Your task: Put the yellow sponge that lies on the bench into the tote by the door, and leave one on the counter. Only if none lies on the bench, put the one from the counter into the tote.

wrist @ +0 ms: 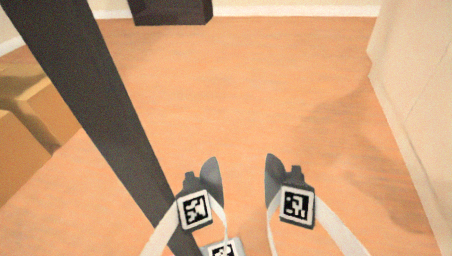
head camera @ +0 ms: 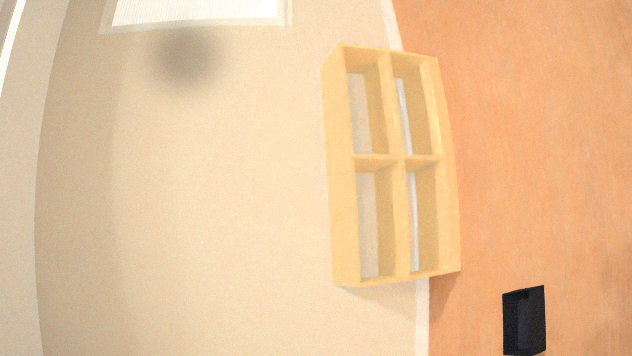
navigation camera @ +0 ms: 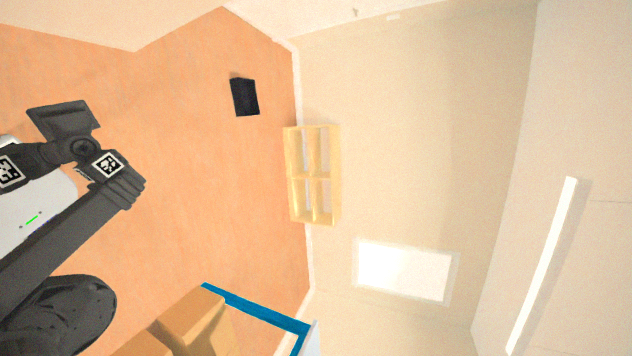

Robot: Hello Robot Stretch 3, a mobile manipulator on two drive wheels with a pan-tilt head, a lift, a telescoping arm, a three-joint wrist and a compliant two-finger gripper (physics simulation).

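Places are measured from the robot's base along level axes (x left, y back, z up), in centimetres.
Pixels of known places: gripper, fingertip midpoint: (wrist: 242, 173).
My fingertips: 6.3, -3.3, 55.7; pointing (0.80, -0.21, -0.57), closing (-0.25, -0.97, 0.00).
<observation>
Behind a point stands the place of what it marks, as x, y, z.
My gripper (wrist: 242, 173) {6.3, -3.3, 55.7} is open in the wrist view, with its two fingers apart above the floor and no object between them. No yellow sponge shows in these views. Part of a blue-framed table (navigation camera: 265, 314) {-7.1, 118.5, 59.8}, which may be the bench, shows at the bottom of the navigation view; what lies on its top is out of sight. A small black box (head camera: 524, 322) {-140.7, 36.5, 0.4} (navigation camera: 245, 97) {-141.5, 37.0, 0.4} stands on the floor; I cannot tell whether it is the tote. No door shows.
A yellow wooden shelf unit (head camera: 343, 210) {-169.5, 128.4, 61.1} (navigation camera: 335, 175) {-157.8, 146.5, 61.0} stands against the wall. Brown boxes (navigation camera: 192, 315) (wrist: 55, 112) are by the blue frame. The wrist view shows a dark cabinet (wrist: 170, 12) {249.4, -4.3, 10.1} at the back and a cream cabinet front (wrist: 417, 75) {41.0, -73.8, 30.9} at right.
</observation>
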